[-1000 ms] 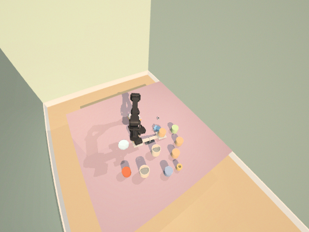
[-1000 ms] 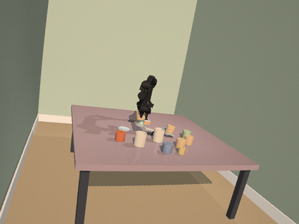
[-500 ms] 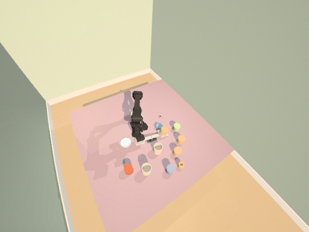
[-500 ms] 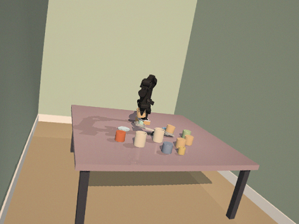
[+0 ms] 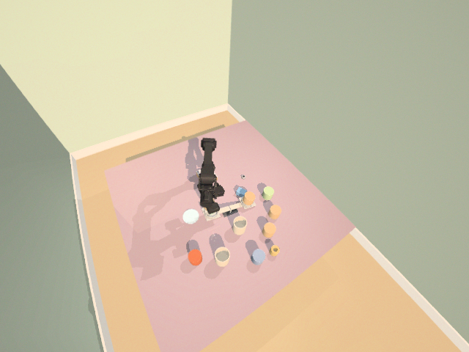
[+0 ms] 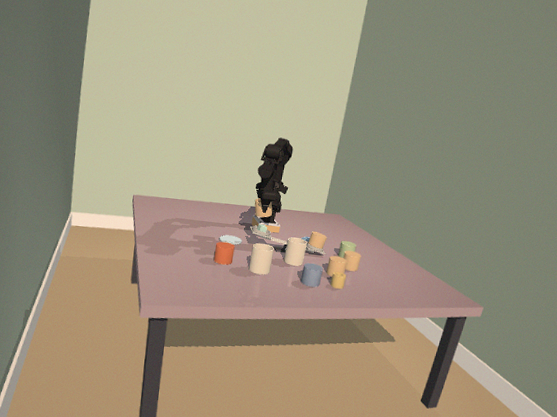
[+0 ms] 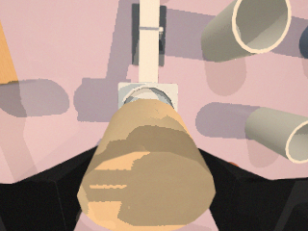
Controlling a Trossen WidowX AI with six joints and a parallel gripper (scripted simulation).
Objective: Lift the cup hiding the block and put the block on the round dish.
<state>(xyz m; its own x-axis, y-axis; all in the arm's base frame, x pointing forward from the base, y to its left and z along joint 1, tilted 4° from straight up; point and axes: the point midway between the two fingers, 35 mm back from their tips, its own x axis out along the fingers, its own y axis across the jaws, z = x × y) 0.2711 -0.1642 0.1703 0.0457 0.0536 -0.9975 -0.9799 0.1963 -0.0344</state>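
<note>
My gripper tip is now 10 mm to the right of the pale green block and 80 mm above it. Round my gripper tip: blue block 30 mm behind, 270 mm to the left, 150 mm below; then round dish 80 mm behind, 100 mm to the right, 170 mm below; then green cup 80 mm ahead, 400 mm to the left, 130 mm below.
</note>
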